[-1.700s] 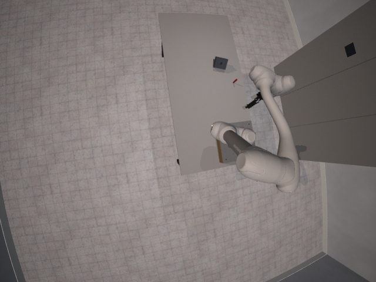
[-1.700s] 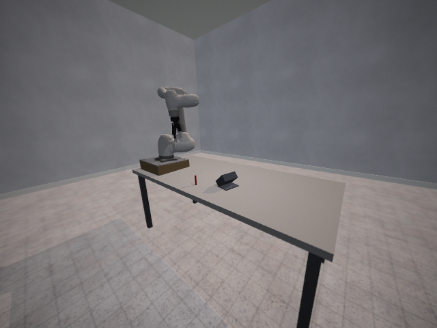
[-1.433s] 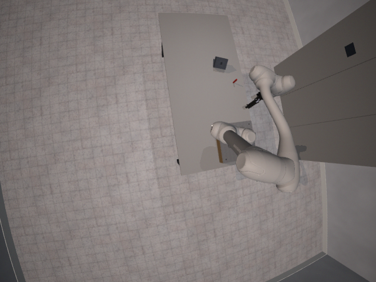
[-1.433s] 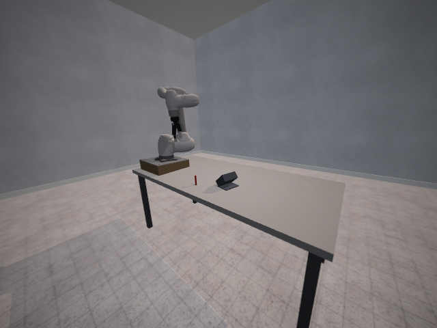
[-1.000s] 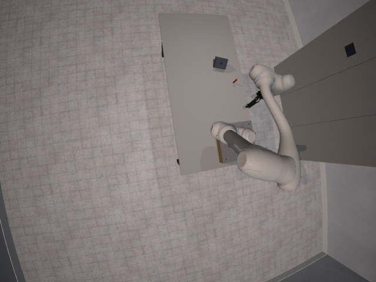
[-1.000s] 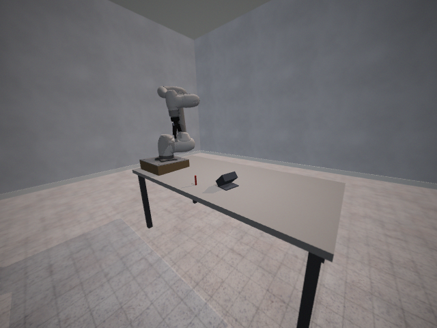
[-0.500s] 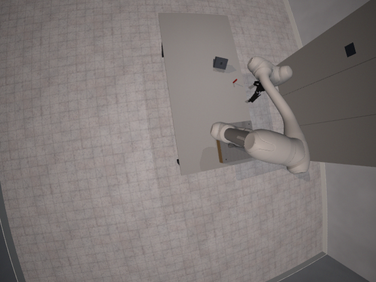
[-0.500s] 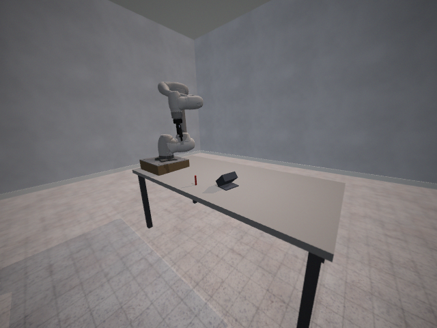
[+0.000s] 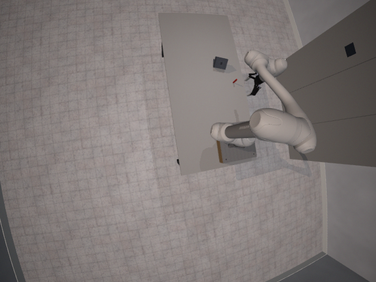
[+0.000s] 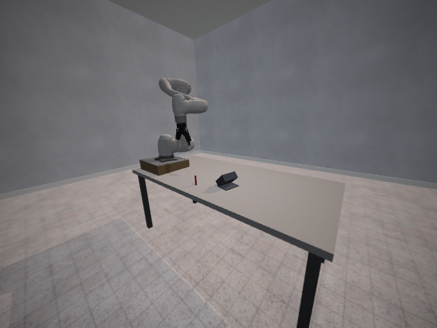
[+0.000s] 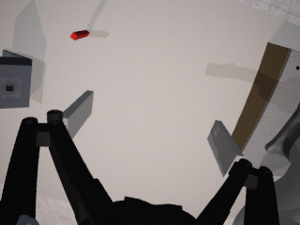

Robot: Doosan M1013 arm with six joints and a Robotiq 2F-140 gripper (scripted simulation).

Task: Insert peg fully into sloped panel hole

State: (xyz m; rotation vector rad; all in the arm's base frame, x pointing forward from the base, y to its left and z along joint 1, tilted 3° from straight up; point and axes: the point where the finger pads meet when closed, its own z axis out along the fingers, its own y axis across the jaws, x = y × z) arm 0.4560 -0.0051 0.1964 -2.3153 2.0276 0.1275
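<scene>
My hand is 250 mm above the red peg, 180 mm short of it and 10 mm to the left of it.
</scene>
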